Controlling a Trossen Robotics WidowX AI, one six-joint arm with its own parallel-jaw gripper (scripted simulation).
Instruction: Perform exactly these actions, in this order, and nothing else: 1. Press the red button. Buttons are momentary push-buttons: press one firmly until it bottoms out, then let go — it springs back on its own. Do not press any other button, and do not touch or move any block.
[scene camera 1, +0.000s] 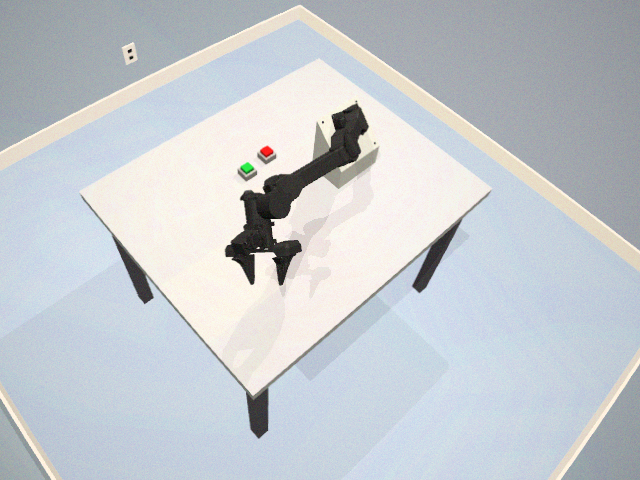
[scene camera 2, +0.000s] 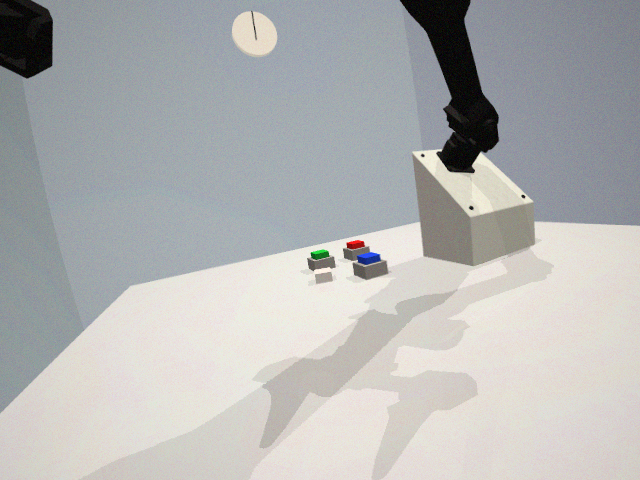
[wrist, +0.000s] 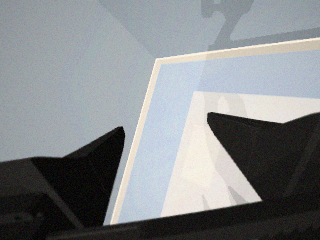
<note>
My gripper (scene camera 1: 266, 285) is open and holds nothing.
My gripper is seen too in the wrist view (wrist: 165, 123).
</note>
